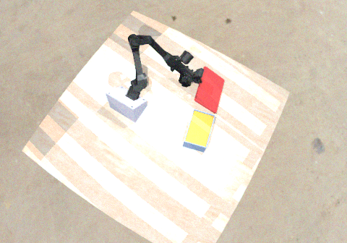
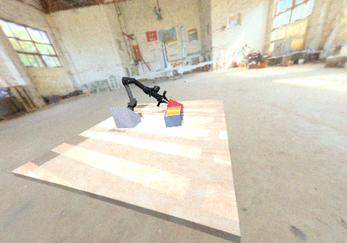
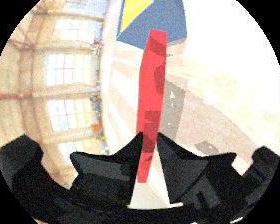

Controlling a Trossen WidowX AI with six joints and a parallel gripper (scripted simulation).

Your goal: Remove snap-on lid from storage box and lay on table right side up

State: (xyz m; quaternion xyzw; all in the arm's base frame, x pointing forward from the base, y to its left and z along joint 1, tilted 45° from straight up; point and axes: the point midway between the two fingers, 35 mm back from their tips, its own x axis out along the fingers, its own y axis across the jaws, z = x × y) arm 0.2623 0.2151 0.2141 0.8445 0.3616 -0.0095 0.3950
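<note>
Now: gripper tip 7 cm short of the red lid, 4 cm above it and 2 cm to the right of it. The rest, counted from my gripper tip: storage box 25 cm to the right, 14 cm ahead, 5 cm below.
</note>
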